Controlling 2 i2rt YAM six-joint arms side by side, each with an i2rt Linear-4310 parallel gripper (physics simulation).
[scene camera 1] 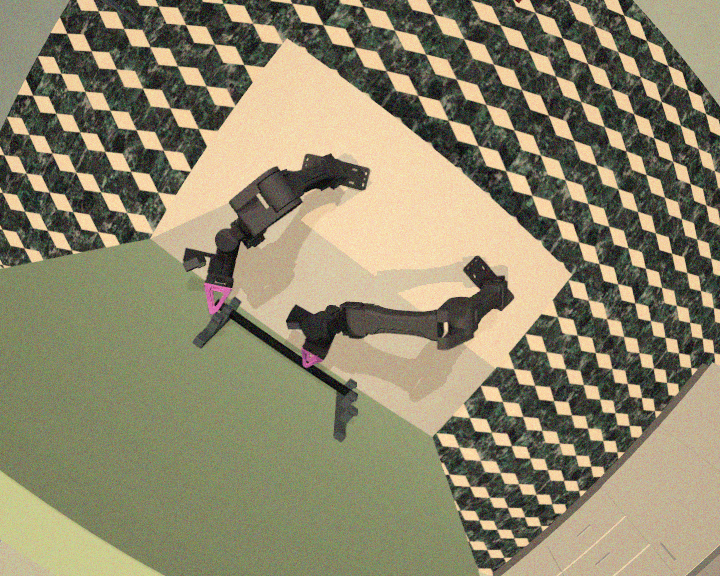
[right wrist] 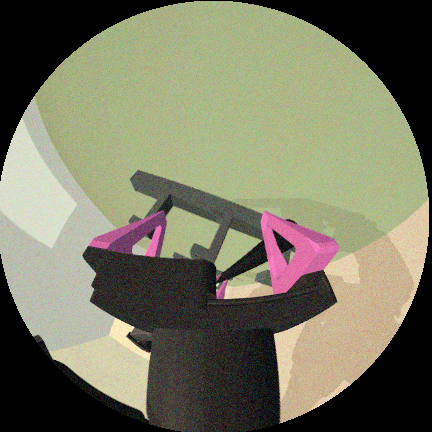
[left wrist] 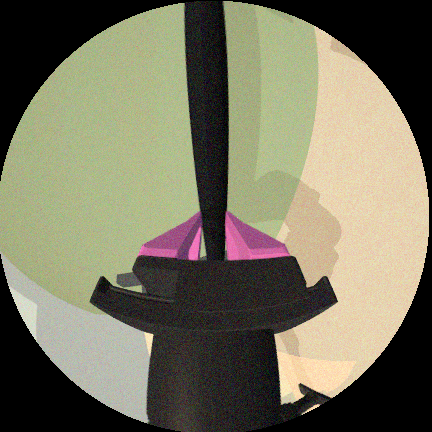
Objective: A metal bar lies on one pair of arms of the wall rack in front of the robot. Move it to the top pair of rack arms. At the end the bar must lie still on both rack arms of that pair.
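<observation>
The black metal bar (scene camera 1: pixel 273 344) (left wrist: pixel 207 100) (right wrist: pixel 248 259) spans between the two grey rack uprights (scene camera 1: pixel 210 330) (scene camera 1: pixel 342 420). My left gripper (scene camera 1: pixel 308 363) (left wrist: pixel 213 216) is shut on the bar, right of its middle in the scene view. My right gripper (scene camera 1: pixel 214 310) (right wrist: pixel 213 216) is open and empty near the bar's left end. In the right wrist view the bar passes behind the right-hand pink finger, outside the gap between the fingers. One rack upright (right wrist: pixel 200 199) with short arms shows ahead of that gripper. I cannot tell whether the bar touches rack arms, or which pair it is level with.
The green surface (scene camera 1: pixel 180 450) lies behind and around the rack. A pale square floor area (scene camera 1: pixel 384 168) lies under both robot arms, with a dark checkered floor (scene camera 1: pixel 480 102) around it. The left gripper's pink fingertips also show small and low in the right wrist view.
</observation>
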